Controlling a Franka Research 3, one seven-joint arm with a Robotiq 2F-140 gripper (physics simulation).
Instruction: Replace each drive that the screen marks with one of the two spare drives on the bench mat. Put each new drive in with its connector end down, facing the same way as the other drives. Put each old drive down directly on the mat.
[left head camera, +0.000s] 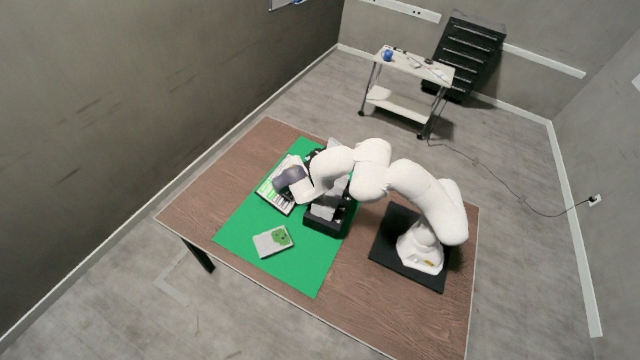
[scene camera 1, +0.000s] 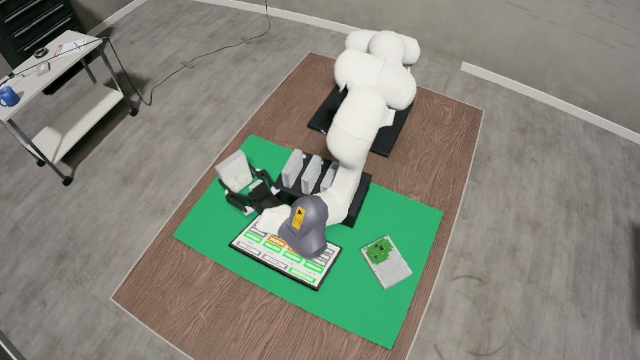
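Observation:
My gripper (scene camera 1: 238, 176) is shut on a light grey drive (scene camera 1: 234, 170), held tilted above the mat's far-left part in the scene view, beside the rack. In the head view the arm mostly hides the gripper. The black drive rack (left head camera: 320, 224) (scene camera 1: 356, 213) holds several upright grey drives (left head camera: 323, 211) (scene camera 1: 311, 174); the arm covers part of it. A drive with a green circuit board (left head camera: 272, 242) (scene camera 1: 387, 262) lies flat on the green mat (left head camera: 300, 270) (scene camera 1: 340, 305). The screen (left head camera: 272, 195) (scene camera 1: 302, 274) shows green, grey and orange marks, partly hidden by the wrist.
The mat lies on a brown wooden table (left head camera: 390, 310) (scene camera 1: 170, 295). The arm's base stands on a black plate (left head camera: 387, 235) (scene camera 1: 387, 145). A white trolley (left head camera: 395, 103) (scene camera 1: 75, 125) with a blue mug (left head camera: 387, 55) (scene camera 1: 8, 96) stands away from the table.

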